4 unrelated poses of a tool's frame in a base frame.
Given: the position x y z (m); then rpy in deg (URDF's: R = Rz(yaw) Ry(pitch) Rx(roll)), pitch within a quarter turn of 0, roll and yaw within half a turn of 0.
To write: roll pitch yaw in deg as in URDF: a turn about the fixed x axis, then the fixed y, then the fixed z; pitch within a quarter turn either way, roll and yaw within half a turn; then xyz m. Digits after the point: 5 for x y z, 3 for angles.
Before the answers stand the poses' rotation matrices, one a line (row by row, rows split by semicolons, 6 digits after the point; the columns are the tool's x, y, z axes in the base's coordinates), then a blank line. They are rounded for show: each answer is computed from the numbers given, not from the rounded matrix.
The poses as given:
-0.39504, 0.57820, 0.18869, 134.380, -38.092, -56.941
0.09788, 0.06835, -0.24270, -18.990, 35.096, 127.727
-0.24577, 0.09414, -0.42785, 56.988, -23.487, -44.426
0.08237, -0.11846, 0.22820, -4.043, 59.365, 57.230
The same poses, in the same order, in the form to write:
0.429322 -0.826712 -0.363634; -0.659610 -0.011987 -0.751513; 0.616926 0.562497 -0.550454
-0.500650 -0.633409 -0.590036; 0.647135 -0.726573 0.230883; -0.574948 -0.266242 0.773660
0.654988 0.142693 -0.742044; -0.641994 0.623017 -0.446870; 0.398541 0.769083 0.499677
0.275812 -0.871594 0.405281; 0.428470 0.488911 0.759855; -0.860431 -0.035927 0.508299

134.380, -38.092, -56.941, -0.39504, 0.57820, 0.18869
-18.990, 35.096, 127.727, 0.09788, 0.06835, -0.24270
56.988, -23.487, -44.426, -0.24577, 0.09414, -0.42785
-4.043, 59.365, 57.230, 0.08237, -0.11846, 0.22820

